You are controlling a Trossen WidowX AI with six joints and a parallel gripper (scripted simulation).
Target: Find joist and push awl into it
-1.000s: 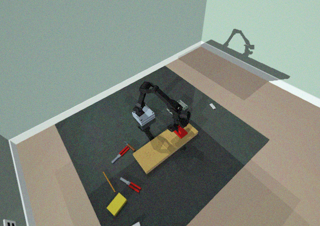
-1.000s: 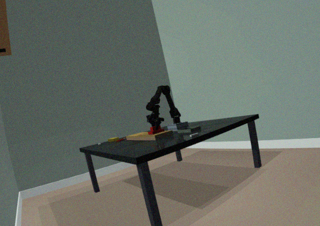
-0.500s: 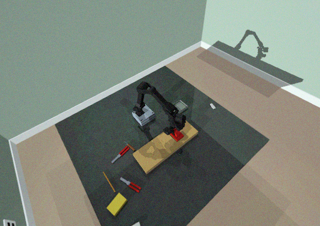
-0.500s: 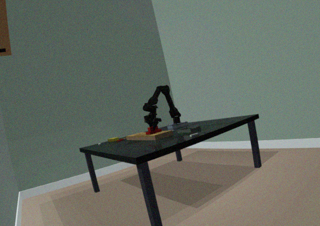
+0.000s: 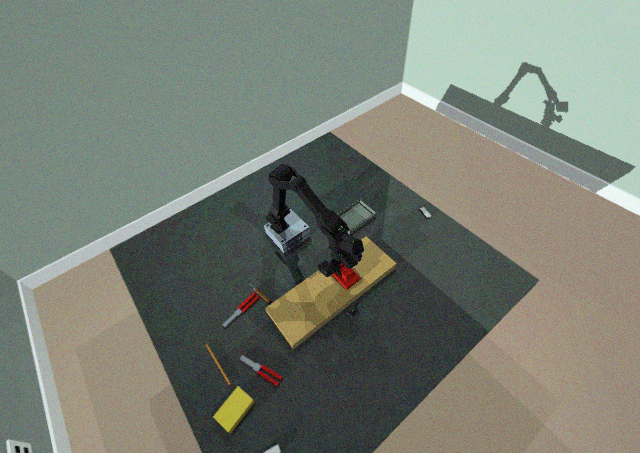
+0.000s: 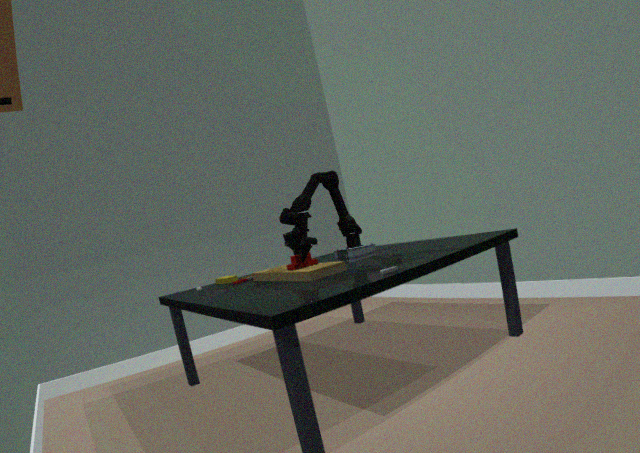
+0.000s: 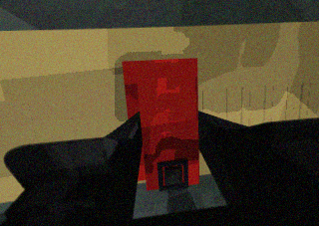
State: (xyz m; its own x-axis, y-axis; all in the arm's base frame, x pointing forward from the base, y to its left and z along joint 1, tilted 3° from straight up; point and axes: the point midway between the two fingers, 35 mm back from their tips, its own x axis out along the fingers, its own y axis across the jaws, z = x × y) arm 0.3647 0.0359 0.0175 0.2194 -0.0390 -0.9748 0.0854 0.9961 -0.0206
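The indicator window lies 40 mm behind my gripper tip and 30 mm above it. Round my gripper tip: brown-handled awl (290 mm to the right, 220 mm behind, 60 mm below); then grey tray (270 mm to the left, 200 mm behind, 50 mm below); then red stud finder (20 mm behind, 20 mm above).
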